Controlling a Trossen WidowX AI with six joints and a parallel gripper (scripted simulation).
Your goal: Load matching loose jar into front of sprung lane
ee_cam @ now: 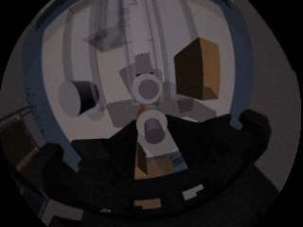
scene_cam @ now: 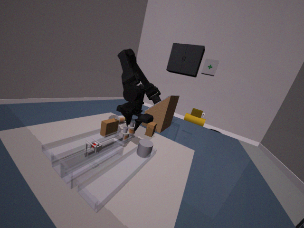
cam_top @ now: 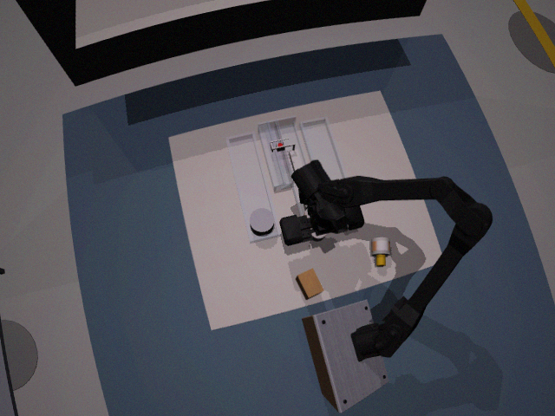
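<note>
Right now my gripper tip is 120 mm to the right of the dark grey cylinder, 60 mm short of it and 20 mm above it. Round my gripper tip: clear sprung lane: 200 mm ahead, 30 mm below, 20 mm to the left.
</note>
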